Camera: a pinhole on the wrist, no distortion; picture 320 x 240 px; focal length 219.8 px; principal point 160.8 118.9 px. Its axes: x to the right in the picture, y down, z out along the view. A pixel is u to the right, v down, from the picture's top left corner.
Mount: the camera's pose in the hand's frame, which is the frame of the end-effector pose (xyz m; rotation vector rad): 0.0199 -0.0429 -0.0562 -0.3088 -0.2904 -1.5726
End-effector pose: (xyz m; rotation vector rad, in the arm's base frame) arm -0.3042 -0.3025 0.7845 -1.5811 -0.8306 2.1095
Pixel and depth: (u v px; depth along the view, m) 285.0 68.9 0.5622
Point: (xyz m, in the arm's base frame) -0.8364 -0.4075 1.0575
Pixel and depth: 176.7 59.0 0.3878
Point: -0.5766 -0.4833 0.8537
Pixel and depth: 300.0 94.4 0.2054
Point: -0.4823 -0.2808 0.8785
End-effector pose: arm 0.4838 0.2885 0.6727 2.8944 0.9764 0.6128
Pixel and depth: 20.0 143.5 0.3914
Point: 0.8108 0.0852 0.5516
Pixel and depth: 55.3 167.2 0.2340
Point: 0.6691 0.2275 0.6123
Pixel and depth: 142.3 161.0 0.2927
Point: 0.6700 0.2864 0.5246
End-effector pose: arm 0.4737 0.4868 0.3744 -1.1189 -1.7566 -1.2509
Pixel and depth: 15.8 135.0 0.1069
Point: 0.5181 0.5205 0.4188
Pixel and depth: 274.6 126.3 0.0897
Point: 0.4136 0.5264 0.3637
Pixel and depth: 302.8 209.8 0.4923
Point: 0.2108 1.0111 0.3670
